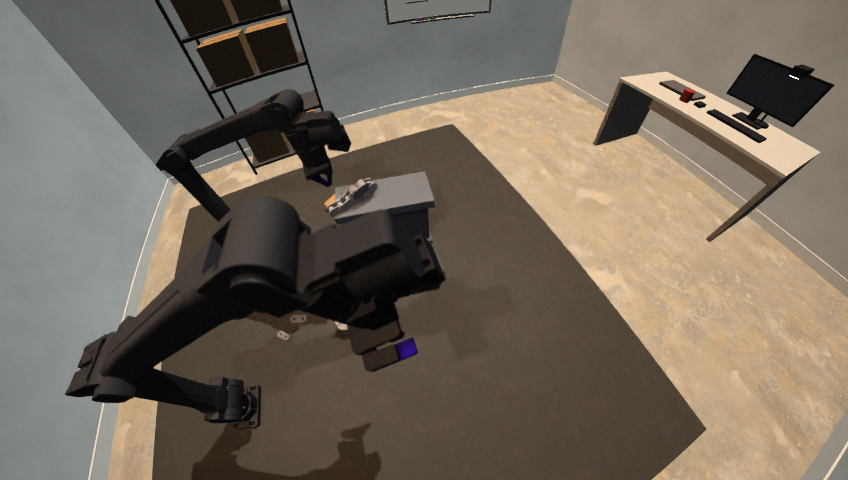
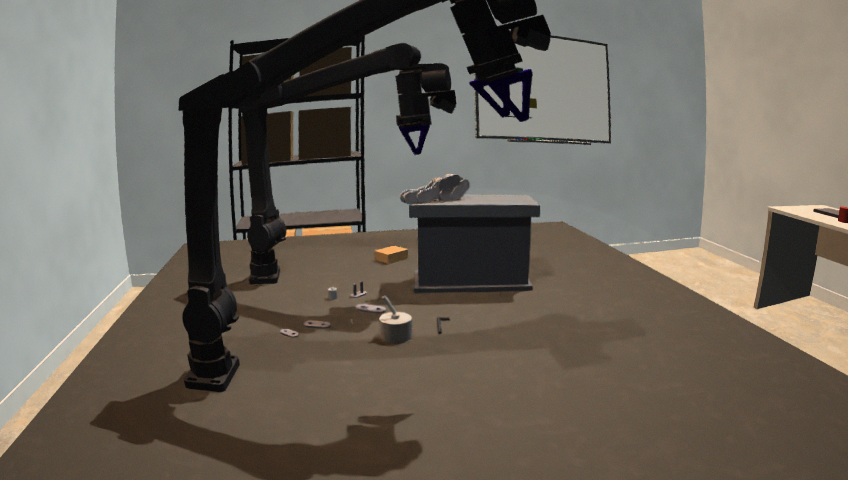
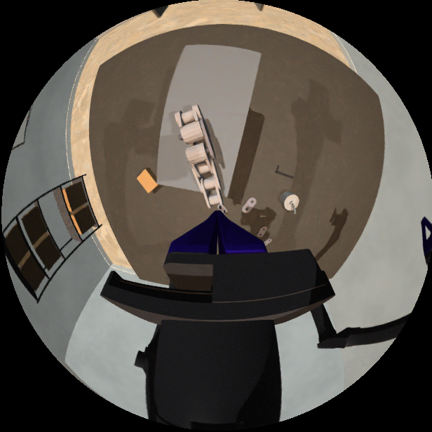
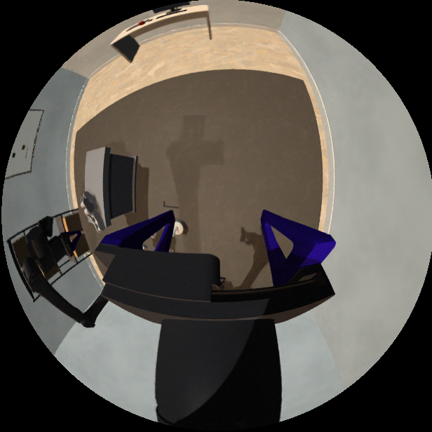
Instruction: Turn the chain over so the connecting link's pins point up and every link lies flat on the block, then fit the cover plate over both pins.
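Frame: origin at the left arm's base, x ahead, y left, z up, level; metres.
Seen in the pictures: left gripper, between the fingertips: (image 1: 329, 185) (image 2: 417, 154); right gripper, between the fingertips: (image 1: 402, 320) (image 2: 514, 118); left arm's base, origin of its link: (image 2: 264, 277); right arm's base, origin of its link: (image 1: 248, 407) (image 2: 213, 375).
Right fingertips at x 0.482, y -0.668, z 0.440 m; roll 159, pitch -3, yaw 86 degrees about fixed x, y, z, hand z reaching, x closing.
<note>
Pixels of each thing's middle, then the offset from my right fingertips to it. "*": a spot on its surface instead.
- grey chain, a spot on its surface: (image 2: 437, 189) (image 1: 352, 199) * dx -0.014, dy +0.502, dz -0.189 m
- grey block, middle of its body: (image 2: 473, 241) (image 1: 387, 215) dx +0.083, dy +0.520, dz -0.330 m
- small plate with two upright pins, middle of its body: (image 2: 358, 288) dx -0.217, dy +0.487, dz -0.424 m
- small cylinder, middle of its body: (image 2: 332, 293) dx -0.283, dy +0.472, dz -0.428 m
- drum with a slanted rod, middle of its body: (image 2: 395, 316) (image 1: 345, 319) dx -0.160, dy +0.223, dz -0.395 m
- dark L-shaped key, middle of its body: (image 2: 444, 325) dx -0.053, dy +0.254, dz -0.437 m
- orange box, middle of its body: (image 2: 391, 254) dx -0.096, dy +0.780, dz -0.425 m
The grey chain (image 1: 355, 196) (image 2: 437, 189) (image 3: 196, 154) lies slantwise on the grey block (image 1: 404, 189) (image 2: 476, 252) (image 3: 220, 75). Its rollers lie sideways with link plates on edge. One end is humped up; the other reaches past the block's edge. A dark pin end (image 3: 180, 136) points sideways. My left gripper (image 2: 417, 152) (image 3: 217, 215) is shut and empty, above the chain and apart from it. My right gripper (image 2: 515, 117) (image 4: 217, 214) is open and empty, high and away from the block. Loose plates (image 2: 370, 307) (image 2: 317, 324) lie on the mat; I cannot tell which is the cover plate.
On the mat are a small plate with two upright pins (image 2: 358, 293), a small cylinder (image 2: 332, 293), a drum with a slanted rod (image 2: 395, 328) (image 3: 290, 201), a dark L-shaped key (image 2: 439, 324) (image 3: 285, 173) and an orange box (image 2: 390, 254) (image 3: 147, 181) beside the block.
</note>
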